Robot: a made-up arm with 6 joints.
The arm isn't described. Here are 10 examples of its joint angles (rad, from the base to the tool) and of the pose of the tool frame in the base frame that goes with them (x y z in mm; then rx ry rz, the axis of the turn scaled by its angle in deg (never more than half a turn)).
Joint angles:
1: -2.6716 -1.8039 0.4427 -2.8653 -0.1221 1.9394
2: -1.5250 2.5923 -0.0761 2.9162 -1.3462 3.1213
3: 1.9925 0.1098 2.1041 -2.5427 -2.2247 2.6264
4: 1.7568 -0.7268 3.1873 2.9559 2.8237 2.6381
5: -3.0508 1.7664 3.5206 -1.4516 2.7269 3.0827
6: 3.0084 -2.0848 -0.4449 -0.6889 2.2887 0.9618
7: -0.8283 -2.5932 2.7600 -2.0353 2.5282 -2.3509
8: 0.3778 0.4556 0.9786 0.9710 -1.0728 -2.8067
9: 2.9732 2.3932 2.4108 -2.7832 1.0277 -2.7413
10: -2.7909 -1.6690 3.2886 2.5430 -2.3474 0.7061
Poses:
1: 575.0 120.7 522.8 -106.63 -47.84 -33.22
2: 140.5 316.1 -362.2 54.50 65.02 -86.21
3: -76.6 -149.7 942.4 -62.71 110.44 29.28
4: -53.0 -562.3 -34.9 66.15 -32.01 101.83
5: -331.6 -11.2 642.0 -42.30 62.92 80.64
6: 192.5 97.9 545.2 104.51 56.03 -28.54
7: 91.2 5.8 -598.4 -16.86 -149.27 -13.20
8: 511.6 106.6 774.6 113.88 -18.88 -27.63
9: -733.5 -26.2 -102.6 -88.35 -48.65 140.57
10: 102.7 -102.1 -371.0 -42.10 -118.76 -42.95
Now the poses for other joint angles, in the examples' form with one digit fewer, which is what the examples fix.
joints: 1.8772 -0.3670 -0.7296 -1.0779 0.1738 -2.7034
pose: -32 352 88 -110.7 -117.9 51.8
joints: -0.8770 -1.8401 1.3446 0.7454 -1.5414 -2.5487
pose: -596 534 -57 69.2 -111.4 88.6
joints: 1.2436 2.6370 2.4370 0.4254 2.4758 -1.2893
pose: 351 584 -137 -85.6 59.6 -130.0
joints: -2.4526 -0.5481 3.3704 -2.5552 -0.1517 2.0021
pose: 534 269 77 -149.4 -25.1 79.3
